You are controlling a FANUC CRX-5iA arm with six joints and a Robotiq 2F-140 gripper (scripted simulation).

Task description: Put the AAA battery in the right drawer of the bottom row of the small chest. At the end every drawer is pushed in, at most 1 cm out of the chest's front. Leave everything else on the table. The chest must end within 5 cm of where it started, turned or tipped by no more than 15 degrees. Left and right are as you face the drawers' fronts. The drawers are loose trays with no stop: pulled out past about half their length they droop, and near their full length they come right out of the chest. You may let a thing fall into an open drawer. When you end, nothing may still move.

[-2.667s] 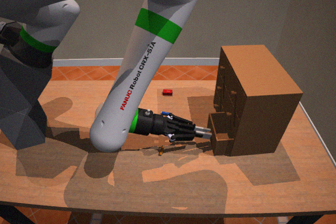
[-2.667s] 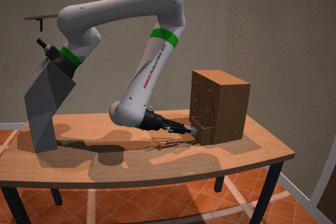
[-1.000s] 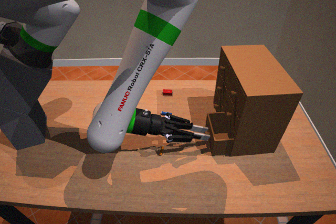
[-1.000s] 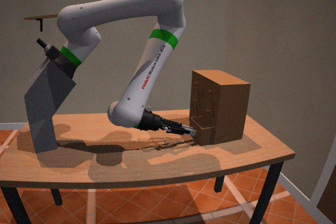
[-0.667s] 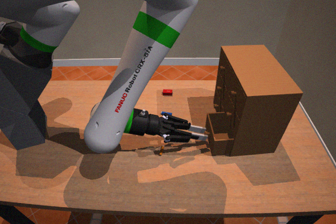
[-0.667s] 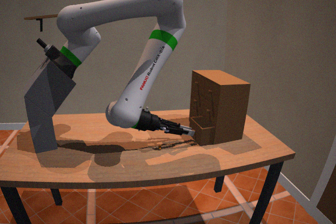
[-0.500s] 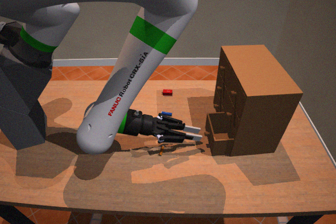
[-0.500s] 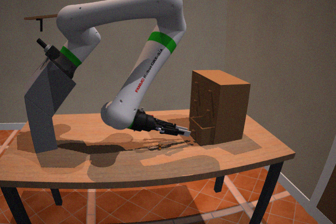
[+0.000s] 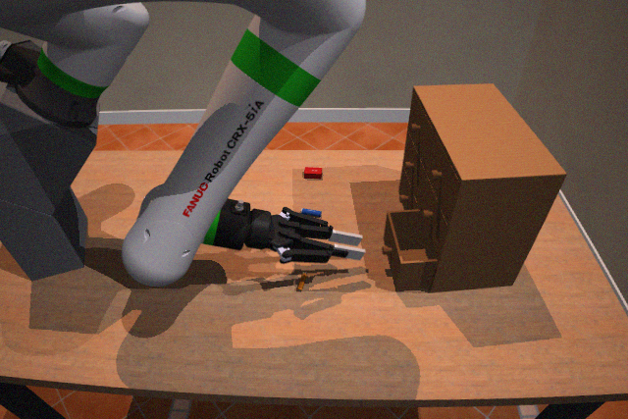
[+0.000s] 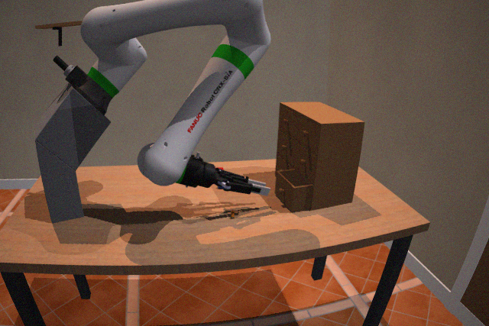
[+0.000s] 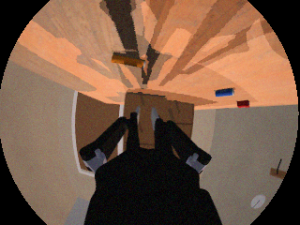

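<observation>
My hand is 9 cm past the AAA battery, 7 cm above it and 5 cm to the left of it. From my hand the other things lie so: red block 30 cm to the left, 12 cm behind, 7 cm below; then blue cylinder 15 cm to the left, 10 cm behind, 7 cm below.
</observation>
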